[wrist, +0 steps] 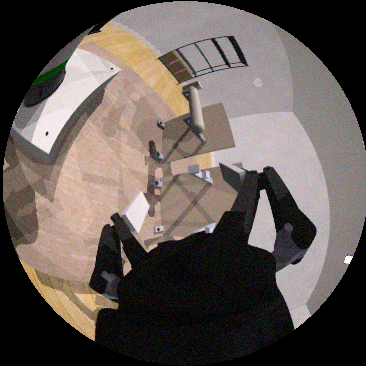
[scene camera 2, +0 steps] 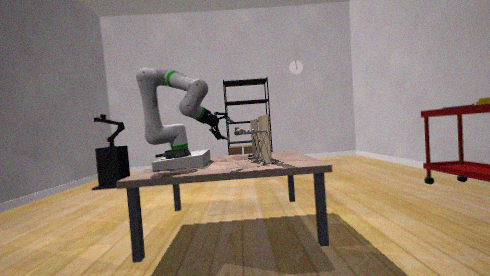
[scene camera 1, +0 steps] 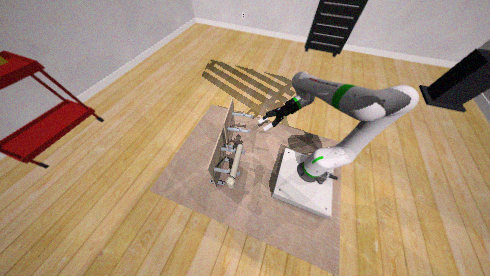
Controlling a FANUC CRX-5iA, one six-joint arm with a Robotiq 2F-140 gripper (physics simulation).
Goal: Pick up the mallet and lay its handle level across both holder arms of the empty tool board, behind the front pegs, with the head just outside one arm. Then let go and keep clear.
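Pixels of known places: gripper, fingertip midpoint: (wrist: pixel 181 184) (scene camera 2: pixel 230 130) (scene camera 1: pixel 261 126); arm's base, link origin: (scene camera 2: pixel 181 156) (scene camera 1: pixel 307 171).
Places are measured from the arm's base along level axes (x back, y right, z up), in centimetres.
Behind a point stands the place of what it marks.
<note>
The pale mallet (scene camera 1: pixel 236 164) @(z 17.7, x -45.7, y -19.4 cm) (scene camera 2: pixel 242 131) @(z 15.5, x -49.1, y -4.3 cm) (wrist: pixel 196 112) @(z 17.0, x -46.1, y -10.5 cm) lies across the arms of the occupied tool board (scene camera 1: pixel 216 156) @(z 17.8, x -59.2, y -18.9 cm) (wrist: pixel 220 128) @(z 21.0, x -59.9, y -14.6 cm), its head toward the end away from the empty board. The empty tool board (scene camera 1: pixel 229 119) @(z 17.2, x -63.8, y 11.8 cm) (scene camera 2: pixel 266 140) @(z 8.1, x -65.0, y 18.5 cm) (wrist: pixel 180 200) @(z 2.2, x -63.7, y 11.1 cm) stands upright beside it; its two holder arms point toward the robot. My gripper (scene camera 1: pixel 264 124) @(z 16.9, x -40.1, y 14.4 cm) (scene camera 2: pixel 227 129) @(z 16.9, x -40.1, y 14.4 cm) (wrist: pixel 181 184) @(z 16.9, x -40.1, y 14.4 cm) is open, with nothing between its fingers. It hangs above the table on the robot side of the empty board, its fingertips apart from the arms and from the mallet. The gripper body hides part of the empty board in the wrist view.
The robot's white base block (scene camera 1: pixel 295 192) @(z 1.0, x -6.0, y -17.5 cm) (scene camera 2: pixel 182 161) @(z -2.7, x -4.2, y 13.2 cm) (wrist: pixel 65 100) @(z 1.1, x -14.2, y 1.1 cm) stands on the table (scene camera 1: pixel 250 220) @(z -7.8, x -28.0, y -41.8 cm) (scene camera 2: pixel 225 172) @(z -7.8, x -36.3, y 40.9 cm) opposite the boards. Away from the table stand a red cart (scene camera 1: pixel 47 127) (scene camera 2: pixel 455 166) and an open black rack (scene camera 2: pixel 245 102) (wrist: pixel 220 52).
</note>
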